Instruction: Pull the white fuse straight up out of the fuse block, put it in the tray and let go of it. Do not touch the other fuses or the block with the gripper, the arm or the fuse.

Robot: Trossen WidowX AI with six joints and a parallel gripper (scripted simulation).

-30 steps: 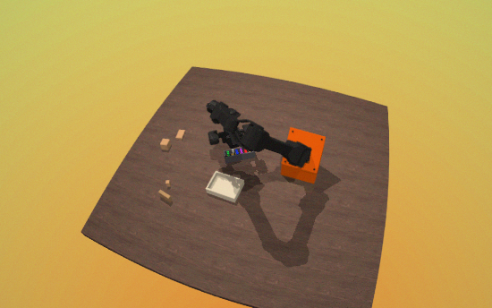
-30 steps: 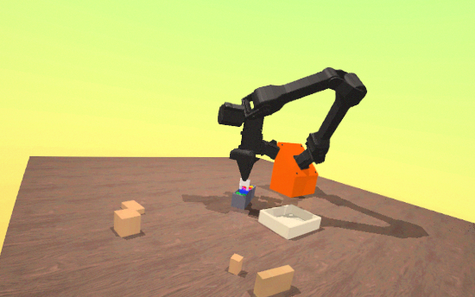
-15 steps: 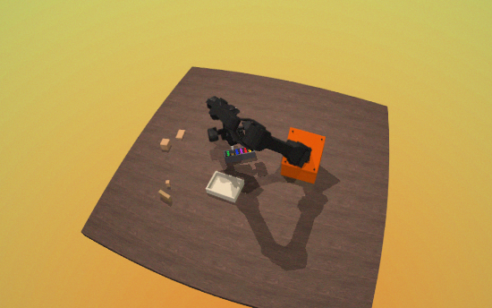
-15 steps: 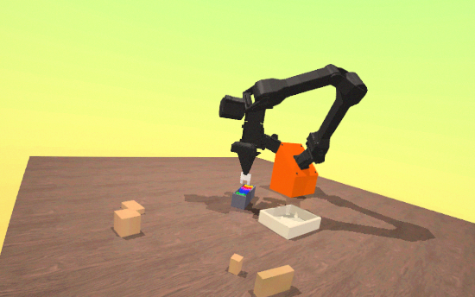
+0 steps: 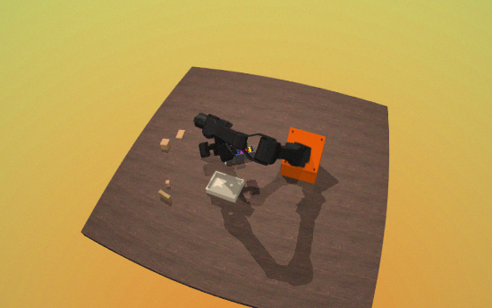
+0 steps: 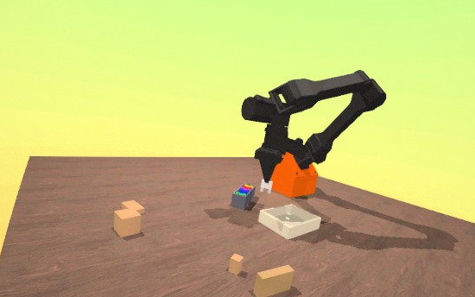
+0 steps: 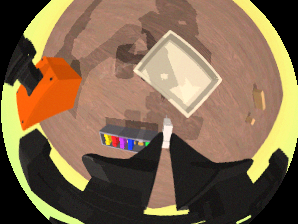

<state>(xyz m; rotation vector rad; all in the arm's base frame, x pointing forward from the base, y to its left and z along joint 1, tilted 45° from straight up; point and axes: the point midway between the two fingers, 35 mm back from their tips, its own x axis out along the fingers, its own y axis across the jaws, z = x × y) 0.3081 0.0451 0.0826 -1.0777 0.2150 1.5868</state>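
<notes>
The white tray is 20 mm behind my gripper tip, 80 mm to the left of it and 90 mm below it. Round my gripper tip: white fuse (10 mm below).
</notes>
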